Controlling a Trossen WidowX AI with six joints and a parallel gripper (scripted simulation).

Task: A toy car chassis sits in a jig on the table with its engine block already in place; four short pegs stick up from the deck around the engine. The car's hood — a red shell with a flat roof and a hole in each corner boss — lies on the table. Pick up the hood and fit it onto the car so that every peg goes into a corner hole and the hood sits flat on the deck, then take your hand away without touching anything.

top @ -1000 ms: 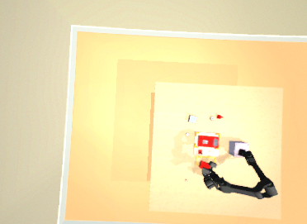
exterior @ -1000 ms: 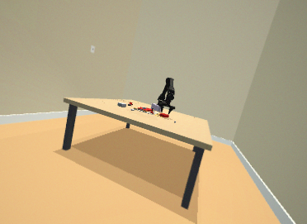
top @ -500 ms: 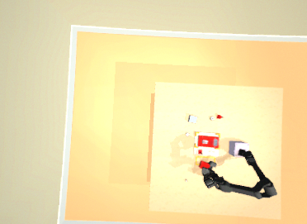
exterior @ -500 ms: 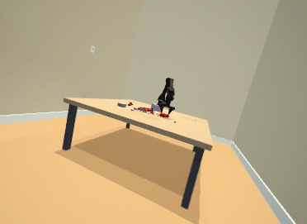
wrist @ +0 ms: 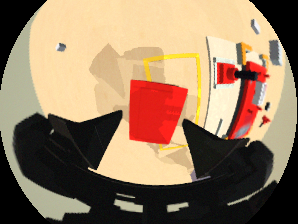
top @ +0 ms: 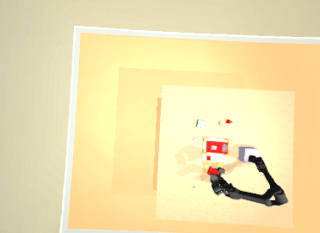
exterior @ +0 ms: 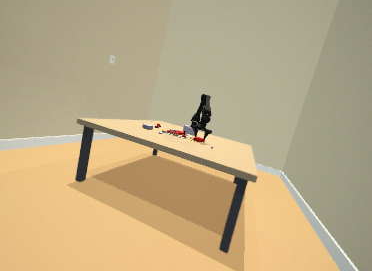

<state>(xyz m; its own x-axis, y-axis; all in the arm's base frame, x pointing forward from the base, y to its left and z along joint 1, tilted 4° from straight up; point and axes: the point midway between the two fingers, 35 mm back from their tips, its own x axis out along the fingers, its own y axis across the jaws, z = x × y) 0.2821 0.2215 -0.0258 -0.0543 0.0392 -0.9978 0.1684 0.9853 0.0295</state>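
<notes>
My gripper tip is 10 mm above the red hood.
</notes>
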